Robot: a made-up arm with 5 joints.
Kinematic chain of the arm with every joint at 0, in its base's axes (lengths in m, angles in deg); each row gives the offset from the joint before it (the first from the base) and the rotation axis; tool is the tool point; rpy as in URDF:
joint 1: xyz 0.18 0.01 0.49 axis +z
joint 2: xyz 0 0.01 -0.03 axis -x
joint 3: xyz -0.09 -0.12 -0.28 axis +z
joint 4: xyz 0 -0.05 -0.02 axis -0.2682 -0.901 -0.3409
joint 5: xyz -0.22 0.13 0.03 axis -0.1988 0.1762 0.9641
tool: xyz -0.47 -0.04 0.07 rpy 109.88 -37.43 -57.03
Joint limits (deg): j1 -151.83..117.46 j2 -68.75..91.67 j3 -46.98..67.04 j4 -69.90..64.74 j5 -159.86..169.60
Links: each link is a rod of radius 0.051 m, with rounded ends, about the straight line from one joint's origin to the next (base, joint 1, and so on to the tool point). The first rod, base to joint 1, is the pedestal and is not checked.
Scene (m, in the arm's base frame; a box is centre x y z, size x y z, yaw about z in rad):
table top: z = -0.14
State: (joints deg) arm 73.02 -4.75 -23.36 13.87 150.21
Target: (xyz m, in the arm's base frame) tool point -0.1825 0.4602 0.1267
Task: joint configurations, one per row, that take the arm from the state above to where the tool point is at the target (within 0.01 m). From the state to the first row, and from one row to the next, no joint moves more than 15 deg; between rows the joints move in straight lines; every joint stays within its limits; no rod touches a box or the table.
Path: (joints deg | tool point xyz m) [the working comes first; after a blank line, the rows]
Joints at the target: -23.34 -22.89 -46.98 64.74 78.33
Straight joint move there: clear.

1: 59.25 -7.34 -26.73 21.14 139.94 | 0.2892 -0.2062 0.4565
2: 45.49 -9.93 -30.11 28.40 129.67 | 0.1465 -0.2940 0.4346
3: 31.72 -12.53 -33.48 35.67 119.41 | -0.0388 -0.2903 0.3969
4: 17.96 -15.12 -36.86 42.94 109.14 | -0.2102 -0.1812 0.3449
5: 4.19 -17.71 -40.23 50.21 98.87 | -0.3115 0.0139 0.2809
6: -9.57 -20.30 -43.61 57.47 88.60 | -0.3047 0.2479 0.2074
7: -23.34 -22.89 -46.98 64.74 78.33 | -0.1825 0.4602 0.1267

